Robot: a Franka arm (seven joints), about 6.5 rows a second.
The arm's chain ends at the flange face. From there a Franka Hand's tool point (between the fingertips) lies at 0.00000 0.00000 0.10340 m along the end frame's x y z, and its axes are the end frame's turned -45 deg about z.
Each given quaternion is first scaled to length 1.
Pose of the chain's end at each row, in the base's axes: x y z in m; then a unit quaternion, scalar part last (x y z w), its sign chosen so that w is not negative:
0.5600, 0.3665, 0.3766, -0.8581, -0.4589, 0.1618, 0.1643
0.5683, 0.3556, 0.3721, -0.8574, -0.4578, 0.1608, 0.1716
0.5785, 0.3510, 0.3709, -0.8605, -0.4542, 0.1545, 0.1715
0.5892, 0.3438, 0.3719, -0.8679, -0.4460, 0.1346, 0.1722
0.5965, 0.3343, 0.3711, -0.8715, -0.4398, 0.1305, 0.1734
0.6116, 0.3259, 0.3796, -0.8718, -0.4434, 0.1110, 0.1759
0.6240, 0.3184, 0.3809, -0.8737, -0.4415, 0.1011, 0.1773
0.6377, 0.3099, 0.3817, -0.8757, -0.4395, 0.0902, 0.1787
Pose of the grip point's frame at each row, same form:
0.5157, 0.3803, 0.2842, -0.6171, -0.7523, 0.0866, 0.2137
0.5235, 0.3708, 0.2801, -0.6169, -0.7511, 0.0829, 0.2201
0.5349, 0.3670, 0.2785, -0.6212, -0.7489, 0.0771, 0.2176
0.5492, 0.3623, 0.2784, -0.6312, -0.7442, 0.0585, 0.2106
0.5572, 0.3537, 0.2774, -0.6368, -0.7398, 0.0542, 0.2101
0.5755, 0.3474, 0.2851, -0.6358, -0.7433, 0.0352, 0.2050
0.5895, 0.3412, 0.2861, -0.6383, -0.7423, 0.0256, 0.2025
0.6051, 0.3341, 0.2866, -0.6408, -0.7411, 0.0149, 0.1996

